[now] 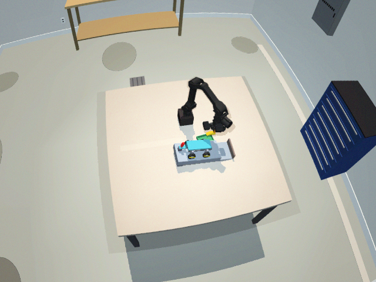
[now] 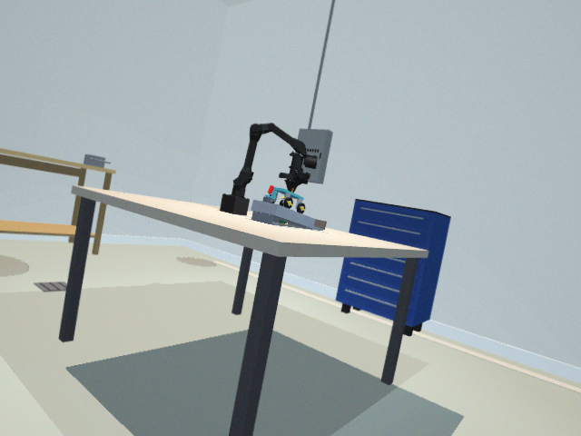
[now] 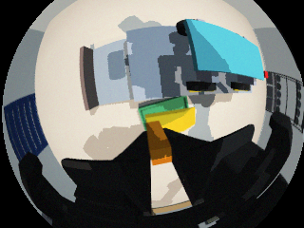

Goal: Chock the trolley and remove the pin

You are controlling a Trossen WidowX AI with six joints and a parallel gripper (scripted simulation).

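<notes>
Now: the red-headed stop pin 60 mm ahead of my gripper tip, 260 mm to the right of it and 20 mm below it. Also, from my gripper tip: green tray 30 mm behind, 40 mm to the right, 160 mm below; yellow chock 20 mm to the right, 10 mm below; trolley 90 mm ahead, 150 mm to the right, 40 mm below.
</notes>
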